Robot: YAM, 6 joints.
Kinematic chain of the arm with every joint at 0, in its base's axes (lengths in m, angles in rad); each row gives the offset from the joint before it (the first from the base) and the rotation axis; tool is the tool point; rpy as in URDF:
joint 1: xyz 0 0 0.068 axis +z
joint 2: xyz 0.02 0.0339 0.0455 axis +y
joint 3: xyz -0.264 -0.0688 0 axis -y
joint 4: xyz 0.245 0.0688 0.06 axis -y
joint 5: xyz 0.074 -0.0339 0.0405 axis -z
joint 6: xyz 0.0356 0 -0.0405 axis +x
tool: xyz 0 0 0 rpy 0 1.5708 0
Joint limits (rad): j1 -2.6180..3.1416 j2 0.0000..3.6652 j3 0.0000..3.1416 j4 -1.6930..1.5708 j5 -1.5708..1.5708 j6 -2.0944..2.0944
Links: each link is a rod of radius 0.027 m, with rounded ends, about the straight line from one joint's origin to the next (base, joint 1, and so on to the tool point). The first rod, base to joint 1, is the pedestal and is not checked.
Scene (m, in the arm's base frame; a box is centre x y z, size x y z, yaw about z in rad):
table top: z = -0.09
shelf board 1: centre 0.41 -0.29 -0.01 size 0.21 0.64 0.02 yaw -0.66
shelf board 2: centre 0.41 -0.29 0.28 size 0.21 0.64 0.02 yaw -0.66
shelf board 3: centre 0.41 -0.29 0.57 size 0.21 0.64 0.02 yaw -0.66
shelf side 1: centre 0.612 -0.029 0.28 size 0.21 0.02 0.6 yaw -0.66
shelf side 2: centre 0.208 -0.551 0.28 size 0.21 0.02 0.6 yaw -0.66
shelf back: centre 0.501 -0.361 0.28 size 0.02 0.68 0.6 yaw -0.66
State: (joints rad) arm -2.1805 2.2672 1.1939 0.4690 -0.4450 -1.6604
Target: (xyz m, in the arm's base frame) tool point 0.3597 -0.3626 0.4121
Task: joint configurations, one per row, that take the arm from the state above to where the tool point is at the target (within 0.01 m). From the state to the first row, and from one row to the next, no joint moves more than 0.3 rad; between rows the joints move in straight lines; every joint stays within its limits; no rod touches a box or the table.
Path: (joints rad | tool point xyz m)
1: -1.9195 1.9925 1.3335 0.4288 -0.3001 -1.8028 | -0.1485 -0.4393 0.2271
2: -1.6586 1.7177 1.4732 0.3887 -0.1552 -1.9452 | -0.0313 -0.4178 0.3893
3: -1.3976 1.4430 1.6128 0.3485 -0.0103 -2.0876 | 0.0543 -0.3082 0.5302
4: -1.2047 1.6786 1.7537 0.4197 -0.1520 -1.9452 | 0.1426 -0.3569 0.5060
5: -1.0117 1.9142 1.8945 0.4909 -0.2936 -1.8028 | 0.2481 -0.3771 0.4663
6: -0.8188 2.1499 2.0354 0.5622 -0.4352 -1.6604 | 0.3597 -0.3626 0.4121

